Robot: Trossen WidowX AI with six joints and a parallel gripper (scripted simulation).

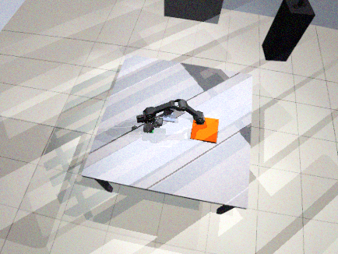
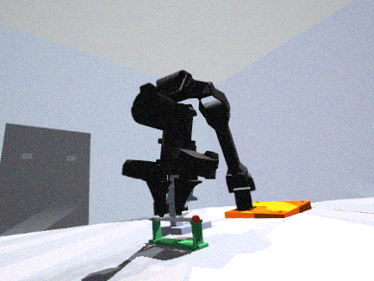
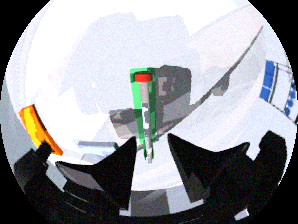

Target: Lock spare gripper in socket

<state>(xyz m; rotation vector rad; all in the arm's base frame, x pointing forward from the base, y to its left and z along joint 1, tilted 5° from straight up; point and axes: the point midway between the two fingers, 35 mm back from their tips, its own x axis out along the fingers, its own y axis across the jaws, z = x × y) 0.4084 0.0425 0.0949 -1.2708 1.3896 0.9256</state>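
My gripper tip is now 1 cm to the right of the green rack and 3 cm above it. From my gripper tip the other things lie so: spare gripper (14 cm behind, 8 cm to the right, 7 cm above); then grey mount (13 cm behind, 8 cm to the right).
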